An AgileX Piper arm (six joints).
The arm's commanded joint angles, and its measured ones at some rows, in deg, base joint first. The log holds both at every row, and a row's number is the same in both.
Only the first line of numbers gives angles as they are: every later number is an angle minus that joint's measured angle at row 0.
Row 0, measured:
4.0 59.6 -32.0 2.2 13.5 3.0
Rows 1 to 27, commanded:
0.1 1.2 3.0 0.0 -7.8 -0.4
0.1 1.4 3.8 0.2 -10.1 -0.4
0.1 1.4 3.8 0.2 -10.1 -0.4
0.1 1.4 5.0 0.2 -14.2 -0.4
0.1 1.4 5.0 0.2 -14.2 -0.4
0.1 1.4 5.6 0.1 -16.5 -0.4
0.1 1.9 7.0 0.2 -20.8 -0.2
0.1 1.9 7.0 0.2 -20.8 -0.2
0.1 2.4 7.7 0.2 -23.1 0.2
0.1 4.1 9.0 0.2 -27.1 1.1
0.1 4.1 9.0 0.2 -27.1 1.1
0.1 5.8 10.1 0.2 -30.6 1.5
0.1 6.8 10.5 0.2 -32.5 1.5
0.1 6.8 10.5 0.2 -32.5 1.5
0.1 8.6 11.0 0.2 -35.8 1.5
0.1 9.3 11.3 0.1 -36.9 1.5
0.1 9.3 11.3 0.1 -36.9 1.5
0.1 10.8 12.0 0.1 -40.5 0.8
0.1 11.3 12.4 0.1 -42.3 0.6
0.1 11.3 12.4 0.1 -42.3 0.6
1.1 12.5 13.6 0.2 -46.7 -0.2
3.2 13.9 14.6 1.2 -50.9 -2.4
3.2 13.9 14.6 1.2 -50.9 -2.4
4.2 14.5 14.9 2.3 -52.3 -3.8
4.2 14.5 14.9 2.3 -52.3 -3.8
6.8 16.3 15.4 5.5 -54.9 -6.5
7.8 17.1 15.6 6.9 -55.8 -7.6
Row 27, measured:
5.2 15.2 15.0 3.2 -51.3 -3.6
